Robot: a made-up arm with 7 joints.
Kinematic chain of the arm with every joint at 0, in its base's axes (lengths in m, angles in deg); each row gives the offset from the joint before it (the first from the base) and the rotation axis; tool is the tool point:
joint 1: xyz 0 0.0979 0 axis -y
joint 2: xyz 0 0.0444 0 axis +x
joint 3: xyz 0 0 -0.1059 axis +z
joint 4: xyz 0 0 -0.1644 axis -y
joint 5: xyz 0 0 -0.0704 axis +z
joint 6: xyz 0 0 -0.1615 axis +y
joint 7: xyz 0 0 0 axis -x
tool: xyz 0 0 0
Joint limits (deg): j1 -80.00..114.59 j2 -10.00..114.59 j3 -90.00..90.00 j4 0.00..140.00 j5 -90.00..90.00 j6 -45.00..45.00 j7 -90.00..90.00
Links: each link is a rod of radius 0.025 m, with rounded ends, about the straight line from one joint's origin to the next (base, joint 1, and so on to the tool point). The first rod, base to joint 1, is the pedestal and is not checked.
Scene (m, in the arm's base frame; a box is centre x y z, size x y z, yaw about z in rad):
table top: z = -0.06
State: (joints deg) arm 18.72 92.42 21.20 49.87 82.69 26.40 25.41
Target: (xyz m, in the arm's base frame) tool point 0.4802 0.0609 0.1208
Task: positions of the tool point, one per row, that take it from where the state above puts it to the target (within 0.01 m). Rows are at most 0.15 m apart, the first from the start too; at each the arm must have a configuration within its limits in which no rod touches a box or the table.
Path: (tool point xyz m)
1: 0.0703 0.5782 0.1531
2: 0.0116 0.5954 0.1498
3: -0.0353 0.6103 0.1250
4: -0.0632 0.6228 0.0873
5: -0.0696 0.6325 0.0470
6: -0.0570 0.6395 0.0142
7: 0.0744 0.6374 0.0140
8: 0.2007 0.6008 0.0226
9: 0.3126 0.5322 0.0387
10: 0.4016 0.4364 0.0601
11: 0.4614 0.3203 0.0835
12: 0.4880 0.1921 0.1050
13: 0.4802 0.0609 0.1207

